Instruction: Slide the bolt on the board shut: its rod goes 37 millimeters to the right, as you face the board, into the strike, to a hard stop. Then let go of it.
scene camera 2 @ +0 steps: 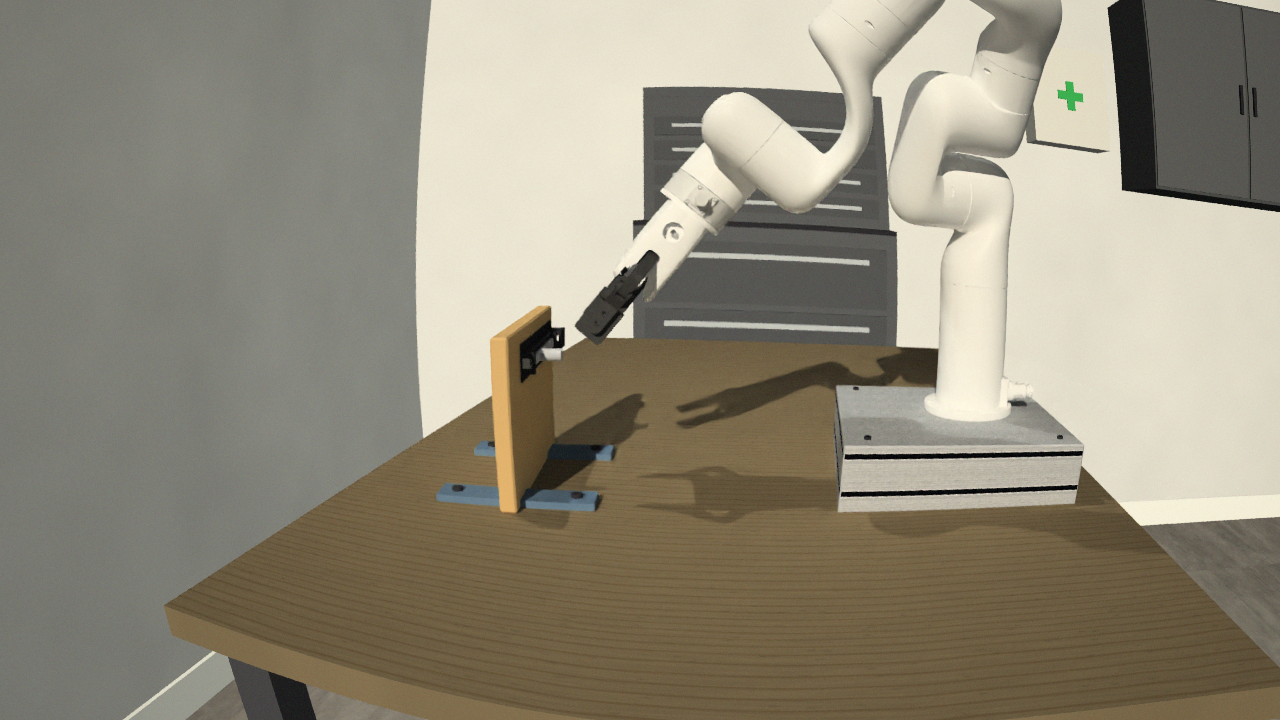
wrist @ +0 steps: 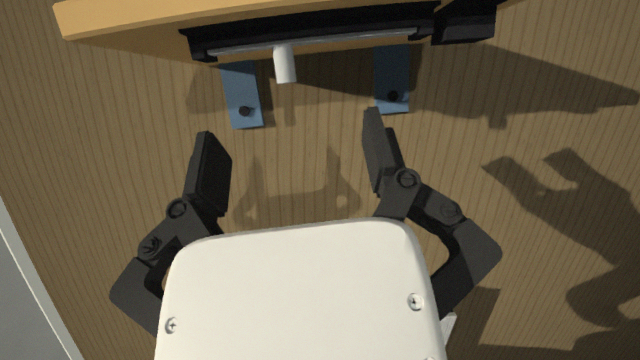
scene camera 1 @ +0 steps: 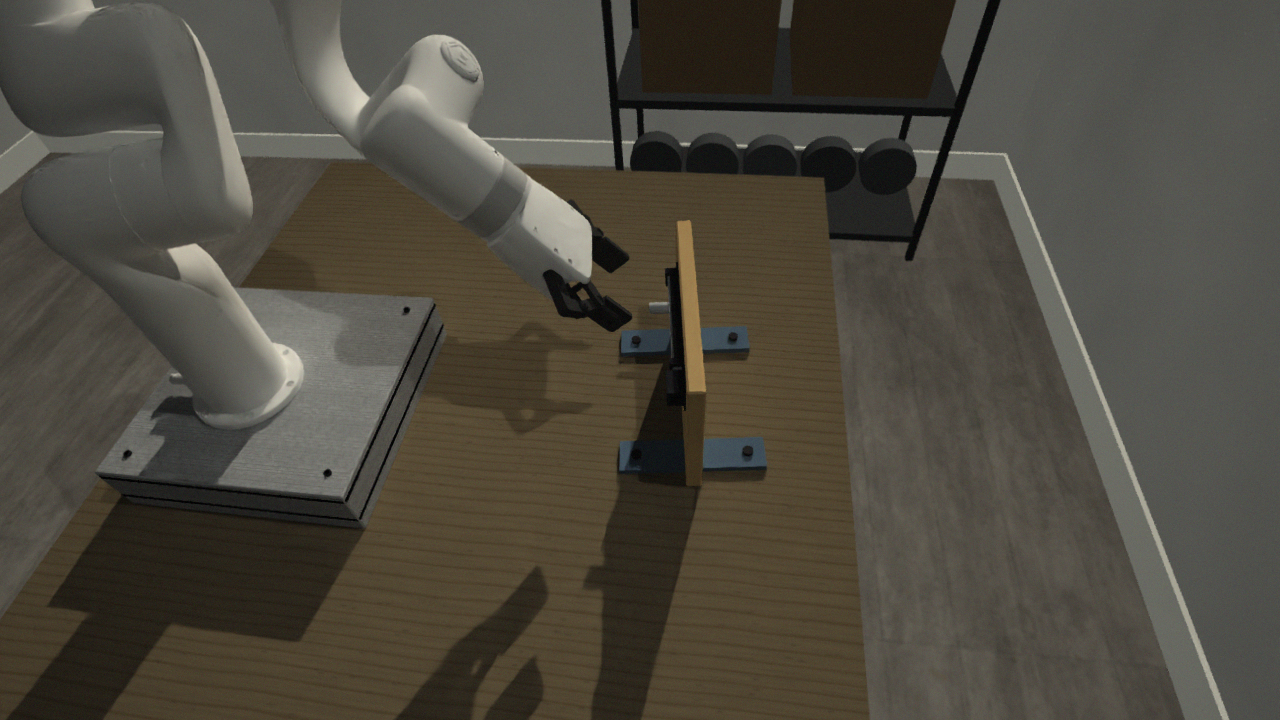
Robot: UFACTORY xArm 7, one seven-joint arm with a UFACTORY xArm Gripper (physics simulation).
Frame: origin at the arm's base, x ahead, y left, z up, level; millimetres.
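Seen in the pictures: gripper, between the fingertips: [scene camera 2: 589,329] [wrist: 291,134] [scene camera 1: 621,293]; arm's base, origin of its link: [scene camera 2: 967,409] [scene camera 1: 251,386].
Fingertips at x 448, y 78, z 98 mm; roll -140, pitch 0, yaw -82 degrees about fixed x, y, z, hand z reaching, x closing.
Note:
Pixels of each thing's top centre, then the offset from my fingertips to it. "spot": a spot on its surface instead. Level surfaces: height alone.
- upright wooden board, centre of its top: [scene camera 2: 524,319] [scene camera 1: 689,296] 74 mm ahead, 10 mm right, 8 mm up
- pale round knob, centre of its top: [wrist: 283,64] [scene camera 2: 551,348] [scene camera 1: 659,304] 40 mm ahead, 5 mm left, 20 mm down
- black strike, a spot on its surface: [wrist: 464,29] [scene camera 1: 671,378] [scene camera 2: 558,329] spot: 60 mm ahead, 103 mm right, 16 mm down
- wooden table, height of its surface: 168 mm down
The upright wooden board [scene camera 1: 692,340] [scene camera 2: 506,429] [wrist: 105,21] carries a black bolt housing with a thin grey rod [wrist: 345,38]. A pale round knob [scene camera 1: 658,307] [scene camera 2: 551,355] [wrist: 285,66] sticks out from the rod, left of its middle in the wrist view. The black strike [scene camera 1: 675,386] [scene camera 2: 559,337] [wrist: 464,29] is at the right end; in the wrist view the rod's visible right end stops short of it. My gripper [scene camera 1: 618,290] [scene camera 2: 591,330] [wrist: 291,134] is open and empty, tilted down, in front of the board and apart from the knob. In scene camera 2 its fingertips are slightly higher than the knob.
Two blue feet [scene camera 1: 733,454] [scene camera 2: 563,499] [wrist: 391,80] with dark screws hold the board on the wooden table [scene camera 1: 537,537] [scene camera 2: 716,608]. The arm's grey base [scene camera 1: 358,358] [scene camera 2: 957,474] stands across from the board. A black shelf rack [scene camera 1: 787,106] is behind the table.

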